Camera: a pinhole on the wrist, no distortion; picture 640 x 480 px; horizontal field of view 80.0 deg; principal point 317.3 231.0 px. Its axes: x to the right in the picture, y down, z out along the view. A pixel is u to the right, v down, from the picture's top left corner.
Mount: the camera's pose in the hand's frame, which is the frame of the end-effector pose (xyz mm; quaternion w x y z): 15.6 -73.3 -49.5 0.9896 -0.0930 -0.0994 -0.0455
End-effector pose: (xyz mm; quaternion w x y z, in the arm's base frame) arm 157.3 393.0 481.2 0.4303 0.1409 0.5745 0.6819
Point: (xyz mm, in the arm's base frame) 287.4 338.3 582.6
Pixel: 19.4 368.2
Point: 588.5 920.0 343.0
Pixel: 531.6 17.7
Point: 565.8 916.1 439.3
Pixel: 504.9 88.4
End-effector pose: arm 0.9 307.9 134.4 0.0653 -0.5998 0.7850 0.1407
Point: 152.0 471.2 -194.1
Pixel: 290.6 75.2
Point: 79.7 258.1 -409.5
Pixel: 533.3 96.9
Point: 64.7 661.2 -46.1
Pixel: 76.7 210.8
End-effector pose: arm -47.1 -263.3 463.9 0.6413 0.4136 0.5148 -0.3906
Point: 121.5 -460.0 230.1
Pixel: outside the picture
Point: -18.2 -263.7 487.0
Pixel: outside the picture
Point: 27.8 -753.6 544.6
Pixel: 366.5 144.7
